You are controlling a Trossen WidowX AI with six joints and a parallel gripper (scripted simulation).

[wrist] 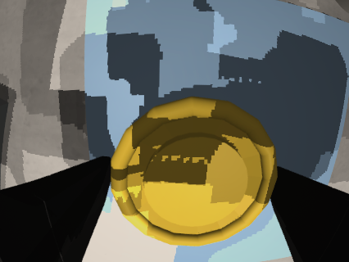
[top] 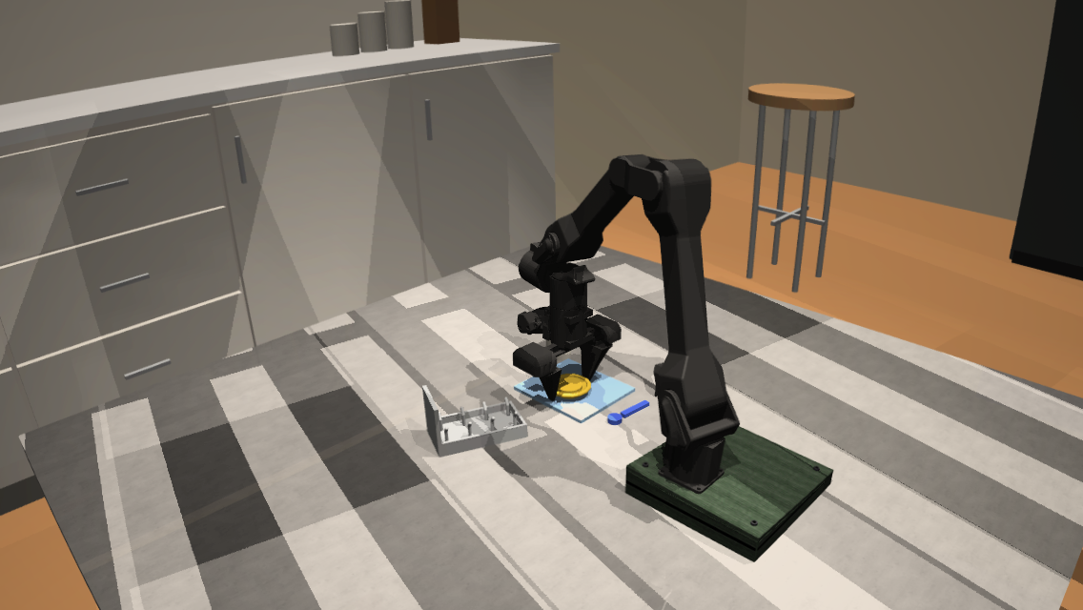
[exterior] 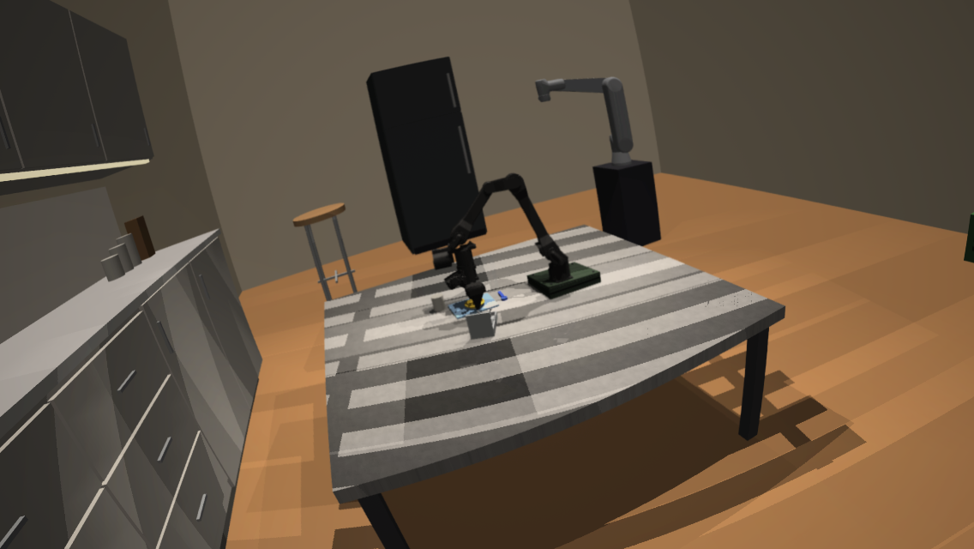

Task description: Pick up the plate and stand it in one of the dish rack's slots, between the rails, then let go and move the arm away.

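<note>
My gripper tip is now 20 mm to the left of the light blue mat and 10 mm above it. The rest, counted from my gripper tip: yellow plate 10 mm above; then grey cup 100 mm ahead, 100 mm to the right, 20 mm above; then blue spoon 110 mm behind, 10 mm to the right.
</note>
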